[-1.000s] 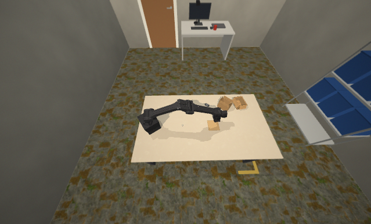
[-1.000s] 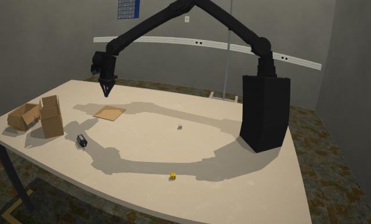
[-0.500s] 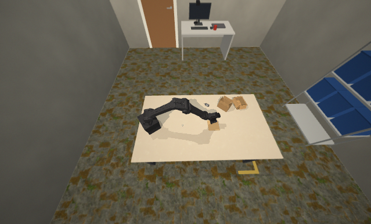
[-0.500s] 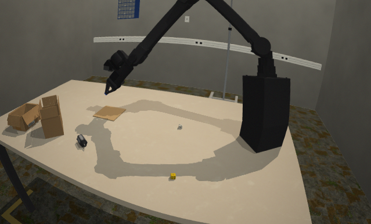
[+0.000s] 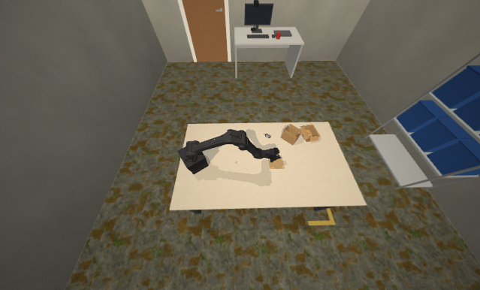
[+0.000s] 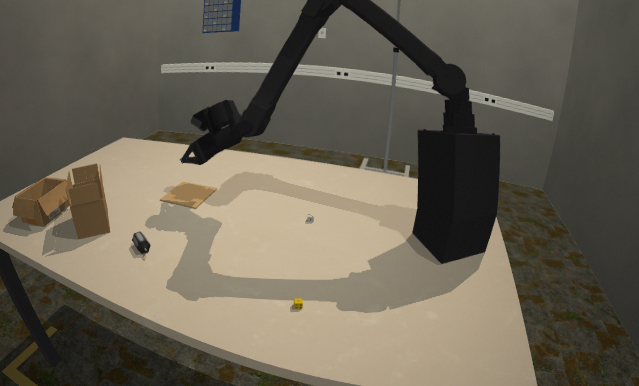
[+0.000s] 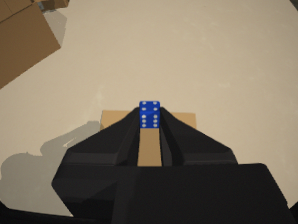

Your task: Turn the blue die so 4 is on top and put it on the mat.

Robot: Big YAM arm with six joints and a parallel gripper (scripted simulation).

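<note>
Now: the blue die 10 mm ahead of my hand. Round my hand: mat 110 mm below, 10 mm behind; then yellow die 480 mm behind, 330 mm to the left, 110 mm below; then white die 400 mm behind, 110 mm below.
</note>
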